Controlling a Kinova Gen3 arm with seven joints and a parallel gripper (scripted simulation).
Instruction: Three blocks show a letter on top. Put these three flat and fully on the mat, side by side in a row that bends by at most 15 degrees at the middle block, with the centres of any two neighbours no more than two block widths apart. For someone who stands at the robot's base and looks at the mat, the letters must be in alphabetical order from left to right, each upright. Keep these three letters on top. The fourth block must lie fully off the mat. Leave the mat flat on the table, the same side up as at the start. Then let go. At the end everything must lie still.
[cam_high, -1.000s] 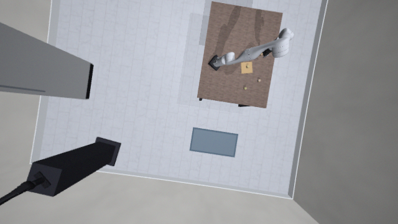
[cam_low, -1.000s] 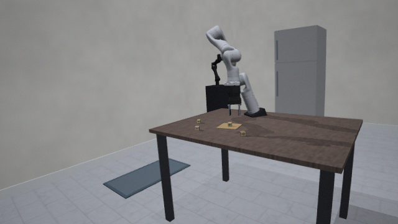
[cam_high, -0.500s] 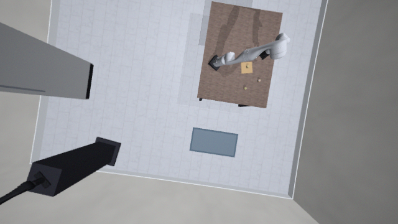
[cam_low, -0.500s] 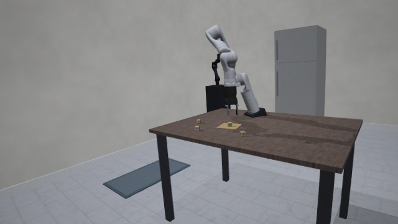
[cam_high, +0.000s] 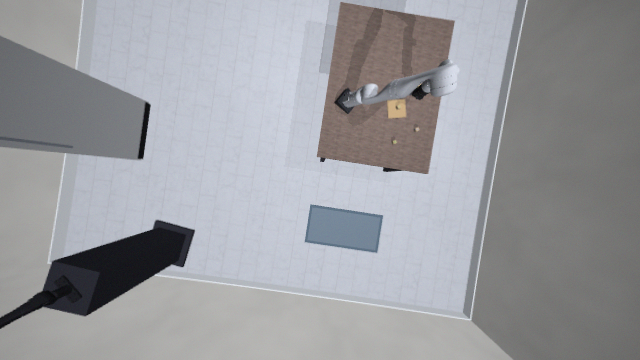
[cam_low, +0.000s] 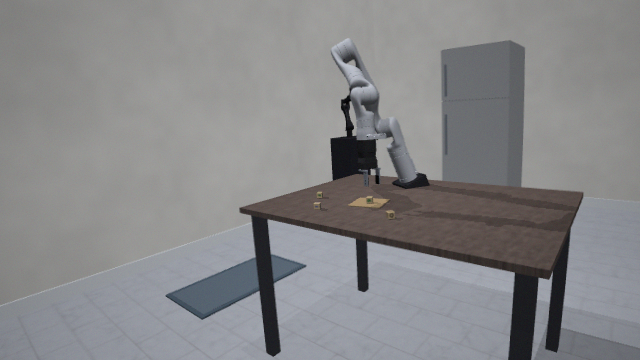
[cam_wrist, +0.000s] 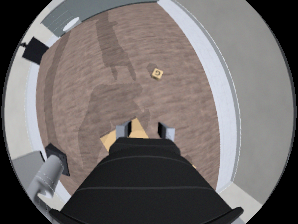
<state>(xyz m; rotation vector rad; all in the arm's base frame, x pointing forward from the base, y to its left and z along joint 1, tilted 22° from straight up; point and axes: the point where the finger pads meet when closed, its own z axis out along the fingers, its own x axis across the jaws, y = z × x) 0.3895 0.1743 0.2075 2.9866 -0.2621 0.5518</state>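
My hand is 110 mm above the mat, 70 mm to the left of it and 60 mm past it. Also, from my hand: tan block 190 mm to the right, 130 mm ahead, 100 mm below.
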